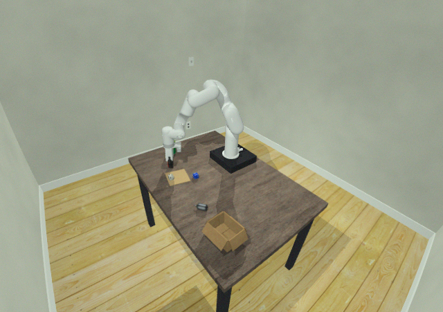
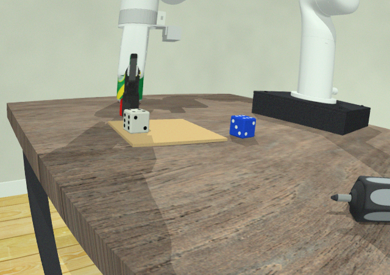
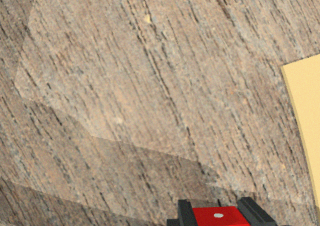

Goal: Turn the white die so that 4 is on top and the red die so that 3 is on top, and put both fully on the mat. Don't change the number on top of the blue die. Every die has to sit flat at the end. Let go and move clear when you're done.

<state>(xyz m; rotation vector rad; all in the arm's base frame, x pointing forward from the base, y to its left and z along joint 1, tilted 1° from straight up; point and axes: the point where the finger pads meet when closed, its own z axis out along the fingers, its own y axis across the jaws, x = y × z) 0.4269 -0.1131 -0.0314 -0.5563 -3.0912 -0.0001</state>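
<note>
My hand is 14 cm to the right of the tan mat and 2 cm above it. Round my hand: red die 1 cm below; then green can 16 cm to the right, 6 cm behind, 4 cm above; then white die 14 cm to the left, 4 cm ahead.
</note>
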